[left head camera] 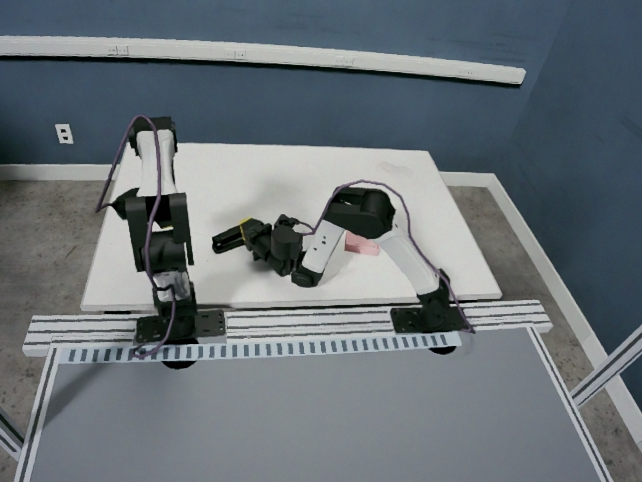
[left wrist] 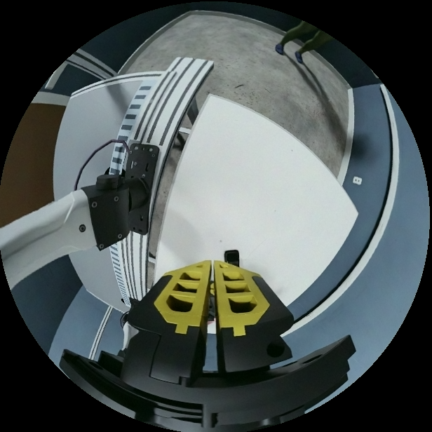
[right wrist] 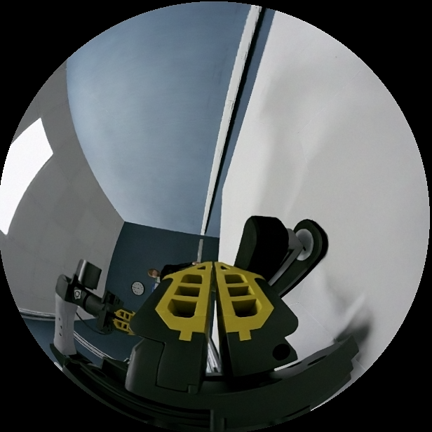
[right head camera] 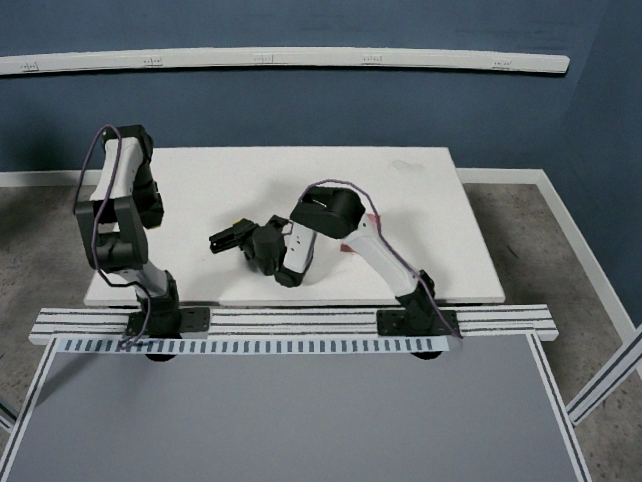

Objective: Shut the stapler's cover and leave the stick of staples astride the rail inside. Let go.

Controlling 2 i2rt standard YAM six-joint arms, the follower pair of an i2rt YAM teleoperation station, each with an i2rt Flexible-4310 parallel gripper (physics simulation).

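Frame: origin at the left arm's base, x ahead, y left, z up, level; millimetres.
Seen in the pictures: left gripper, fingertip midpoint: (left head camera: 166,227) (right head camera: 154,227); right gripper, fingertip midpoint: (left head camera: 241,221) (right head camera: 236,222); left arm's base, origin of the base link: (left head camera: 181,328) (right head camera: 169,323); right arm's base, origin of the base link: (left head camera: 429,320) (right head camera: 417,323).
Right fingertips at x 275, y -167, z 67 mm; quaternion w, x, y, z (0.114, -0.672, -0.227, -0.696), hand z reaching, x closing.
Pixels of each thing's top centre, then the offset from my right fingertips to it. Level surfaces: height alone.
- black stapler, middle of its top: (left head camera: 235,227) (right head camera: 231,228) dx -8, dy +15, dz -13 mm
- pink box, middle of its top: (right head camera: 361,229) (left head camera: 363,229) dx -14, dy -351, dz -44 mm
- white table, its level: dz -72 mm
The black stapler (left head camera: 228,239) (right head camera: 224,241) (right wrist: 260,242) lies left of the table's middle. In the right wrist view its cover sits close beside the grey rail, above the base. Its end also shows in the left wrist view (left wrist: 231,257). The stick of staples cannot be made out. My right gripper (left head camera: 245,222) (right head camera: 239,222) (right wrist: 212,266) is shut, with nothing seen between its fingers; it is right at the stapler's right part and partly hides it. Contact cannot be told. My left gripper (left wrist: 212,265) is shut and empty, above the table's left side, away from the stapler.
A pink box (left head camera: 363,245) (right head camera: 347,248) is on the white table (left head camera: 321,171) (right head camera: 331,171), partly hidden behind the right arm. The right forearm reaches low across the table's middle. The left arm stands folded upright at the left edge.
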